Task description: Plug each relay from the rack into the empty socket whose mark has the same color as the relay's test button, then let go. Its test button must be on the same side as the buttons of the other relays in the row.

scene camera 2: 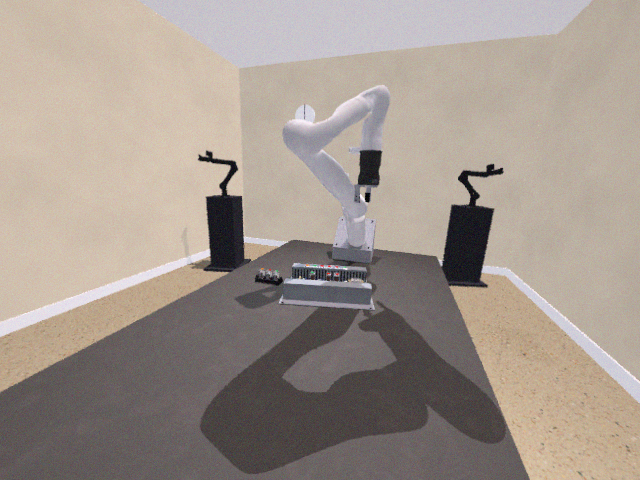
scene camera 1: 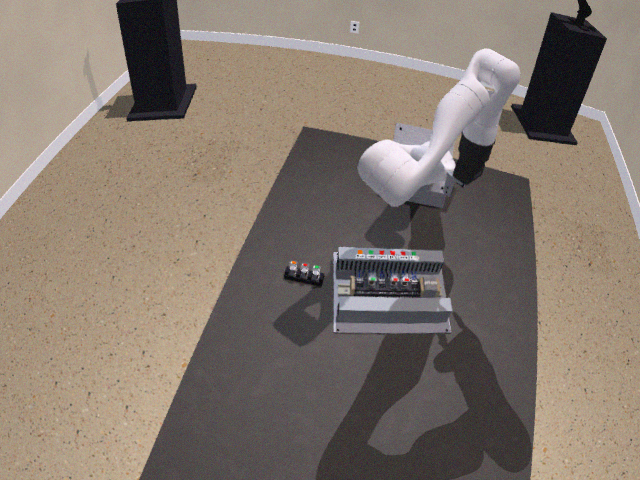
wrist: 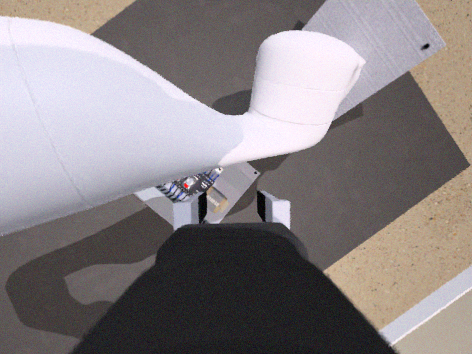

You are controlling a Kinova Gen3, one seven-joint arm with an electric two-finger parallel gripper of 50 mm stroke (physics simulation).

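Frame: origin at the arm's base, x back, y right, z up, level; metres.
Seen in the pictures: gripper, between the fingertips: (scene camera 2: 362, 202) (scene camera 1: 453, 189) (wrist: 232, 202); arm's base, origin of its link: (scene camera 2: 356, 239).
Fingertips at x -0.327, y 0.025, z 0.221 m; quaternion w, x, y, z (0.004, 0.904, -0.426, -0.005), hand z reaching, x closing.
Pixels of each thing's top centre, then the offset from my fingertips to it. Level surfaces: height alone.
- black rack, centre of its top: (scene camera 1: 304, 272) (scene camera 2: 268, 276) dx -0.021, dy +0.354, dz -0.309 m
- red button, centre of its top: (scene camera 1: 304, 266) dx -0.021, dy +0.354, dz -0.283 m
- green button, centre of its top: (scene camera 1: 316, 269) dx -0.028, dy +0.323, dz -0.283 m
- grey panel, centre of its top: (scene camera 1: 391, 289) (wrist: 184, 174) (scene camera 2: 327, 287) dx -0.067, dy +0.115, dz -0.321 m
- green-button relay, centre of its top: (scene camera 1: 372, 276) dx -0.066, dy +0.174, dz -0.262 m
- dark mat, height of its surface: dz -0.332 m
The black rack (scene camera 1: 297, 279) (scene camera 2: 268, 280) left of the panel holds three relays: one with an orange button (scene camera 1: 293, 265), one with a red button (scene camera 1: 305, 267) and one with a green button (scene camera 1: 316, 269). The grey panel (scene camera 1: 391, 327) (scene camera 2: 326, 293) has orange, green, red, red, red and green marks, left to right. A green-button relay (scene camera 1: 372, 280) and two red-button relays (scene camera 1: 394, 280) (scene camera 1: 405, 281) sit under the second, fourth and fifth marks; the first, third and sixth sockets look empty. My gripper (scene camera 2: 362, 197) (wrist: 232, 202) is open and empty, high beside the arm's base, away from rack and panel.
The arm's white link (wrist: 125, 115) hides much of the panel in the wrist view. The arm's metal base plate (scene camera 1: 413, 133) (scene camera 2: 353, 254) stands behind the panel on the dark mat (scene camera 1: 258, 387). Two black pedestals (scene camera 1: 152, 56) (scene camera 1: 563, 77) stand beyond the mat.
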